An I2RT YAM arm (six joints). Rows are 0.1 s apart.
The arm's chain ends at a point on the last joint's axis. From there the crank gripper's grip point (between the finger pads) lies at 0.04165 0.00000 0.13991 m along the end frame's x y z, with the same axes.
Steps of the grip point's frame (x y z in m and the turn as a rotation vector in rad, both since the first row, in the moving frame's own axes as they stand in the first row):
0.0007 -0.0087 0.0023 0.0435 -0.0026 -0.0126
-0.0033 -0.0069 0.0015 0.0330 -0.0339 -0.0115
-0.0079 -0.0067 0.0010 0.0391 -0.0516 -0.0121
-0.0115 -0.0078 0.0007 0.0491 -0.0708 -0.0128
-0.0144 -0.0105 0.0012 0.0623 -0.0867 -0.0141
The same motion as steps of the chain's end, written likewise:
0.0011 -0.0021 0.0023 0.0435 -0.0026 -0.0126
0.0015 -0.0018 0.0003 0.0330 -0.0339 -0.0115
-0.0006 -0.0007 -0.0008 0.0391 -0.0516 -0.0121
-0.0015 -0.0004 -0.0017 0.0491 -0.0708 -0.0128
-0.0021 -0.0012 -0.0016 0.0623 -0.0867 -0.0141

